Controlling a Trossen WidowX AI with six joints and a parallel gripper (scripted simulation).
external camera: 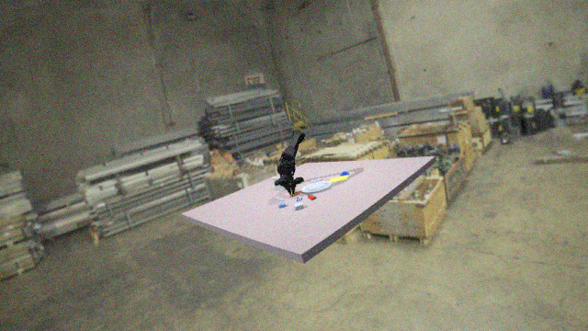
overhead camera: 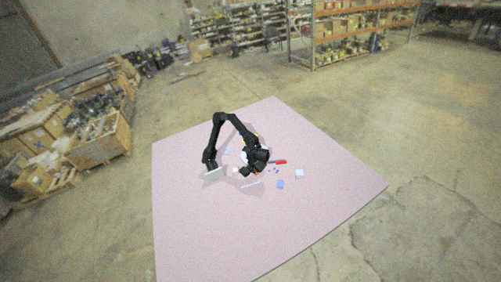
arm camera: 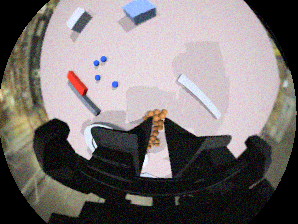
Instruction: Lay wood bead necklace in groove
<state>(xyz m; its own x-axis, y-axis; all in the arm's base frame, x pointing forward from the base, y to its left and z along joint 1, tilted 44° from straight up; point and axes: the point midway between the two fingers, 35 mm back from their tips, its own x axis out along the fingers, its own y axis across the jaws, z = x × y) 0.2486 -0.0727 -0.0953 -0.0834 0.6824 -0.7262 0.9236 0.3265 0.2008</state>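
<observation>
Now: gripper tip 6 cm to the left of the white stick, 6 cm past it and 1 cm above it. Round my gripper tip: cream cube 11 cm behind, 6 cm to the left, 1 cm above; red-handled tool 17 cm ahead, 2 cm to the left, 1 cm below; blue block 14 cm to the right, 10 cm ahead.
</observation>
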